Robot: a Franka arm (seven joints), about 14 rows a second.
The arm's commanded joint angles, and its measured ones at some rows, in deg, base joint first. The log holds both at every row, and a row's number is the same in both.
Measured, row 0:
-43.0 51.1 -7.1 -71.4 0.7 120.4 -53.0
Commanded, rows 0 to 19:
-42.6 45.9 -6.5 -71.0 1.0 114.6 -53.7
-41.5 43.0 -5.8 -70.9 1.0 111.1 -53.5
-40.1 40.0 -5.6 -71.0 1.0 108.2 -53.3
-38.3 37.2 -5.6 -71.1 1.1 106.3 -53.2
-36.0 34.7 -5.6 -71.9 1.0 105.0 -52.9
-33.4 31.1 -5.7 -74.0 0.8 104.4 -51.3
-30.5 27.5 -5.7 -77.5 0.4 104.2 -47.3
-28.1 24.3 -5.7 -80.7 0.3 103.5 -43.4
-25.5 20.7 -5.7 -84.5 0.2 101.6 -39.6
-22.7 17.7 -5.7 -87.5 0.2 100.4 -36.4
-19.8 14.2 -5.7 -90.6 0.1 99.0 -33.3
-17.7 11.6 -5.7 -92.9 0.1 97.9 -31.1
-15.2 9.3 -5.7 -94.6 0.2 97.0 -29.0
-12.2 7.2 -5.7 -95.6 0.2 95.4 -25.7
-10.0 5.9 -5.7 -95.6 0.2 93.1 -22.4
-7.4 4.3 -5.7 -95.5 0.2 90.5 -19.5
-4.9 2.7 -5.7 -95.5 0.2 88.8 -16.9
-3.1 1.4 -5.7 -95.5 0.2 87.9 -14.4
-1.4 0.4 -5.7 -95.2 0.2 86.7 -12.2
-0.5 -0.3 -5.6 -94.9 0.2 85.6 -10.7
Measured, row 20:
-2.6 2.8 -4.8 -93.2 0.7 87.0 -13.7
